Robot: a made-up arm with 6 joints. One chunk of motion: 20 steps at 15 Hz.
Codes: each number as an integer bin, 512 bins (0 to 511) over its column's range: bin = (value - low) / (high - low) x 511, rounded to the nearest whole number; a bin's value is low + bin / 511 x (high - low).
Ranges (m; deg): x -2.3..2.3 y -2.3..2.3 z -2.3..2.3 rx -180..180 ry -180..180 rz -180..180
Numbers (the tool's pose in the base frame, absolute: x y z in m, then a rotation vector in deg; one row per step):
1: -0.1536 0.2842 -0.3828 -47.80 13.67 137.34
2: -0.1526 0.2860 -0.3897 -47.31 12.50 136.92
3: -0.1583 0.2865 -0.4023 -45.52 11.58 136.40
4: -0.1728 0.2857 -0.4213 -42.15 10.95 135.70
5: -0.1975 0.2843 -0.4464 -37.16 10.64 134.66
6: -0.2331 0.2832 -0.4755 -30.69 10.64 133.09
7: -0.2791 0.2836 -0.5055 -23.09 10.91 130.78
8: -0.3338 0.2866 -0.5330 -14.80 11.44 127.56
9: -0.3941 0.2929 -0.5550 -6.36 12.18 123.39
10: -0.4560 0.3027 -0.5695 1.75 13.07 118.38
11: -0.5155 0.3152 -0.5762 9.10 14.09 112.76
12: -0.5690 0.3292 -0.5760 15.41 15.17 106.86
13: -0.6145 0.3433 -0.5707 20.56 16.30 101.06
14: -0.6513 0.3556 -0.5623 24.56 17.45 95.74
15: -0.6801 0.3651 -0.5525 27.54 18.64 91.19
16: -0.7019 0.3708 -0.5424 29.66 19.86 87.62
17: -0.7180 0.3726 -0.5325 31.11 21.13 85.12
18: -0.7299 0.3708 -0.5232 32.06 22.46 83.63
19: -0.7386 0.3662 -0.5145 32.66 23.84 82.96
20: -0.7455 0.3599 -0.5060 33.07 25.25 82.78
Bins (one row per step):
1: 238 287 213 188 275 450
2: 239 287 212 188 273 450
3: 238 287 211 191 272 449
4: 236 287 209 196 271 448
5: 234 287 206 203 271 447
6: 230 287 203 212 271 444
7: 224 287 199 223 271 441
8: 218 287 196 234 272 437
9: 212 288 194 246 273 431
10: 205 289 192 258 274 424
11: 198 291 191 268 275 416
12: 192 292 192 277 277 407
13: 187 294 192 285 279 399
14: 183 295 193 290 280 391
15: 180 296 194 295 282 385
16: 178 297 195 298 284 380
17: 176 297 196 300 285 376
18: 174 297 197 301 287 374
19: 173 296 198 302 289 373
20: 173 295 199 302 291 373

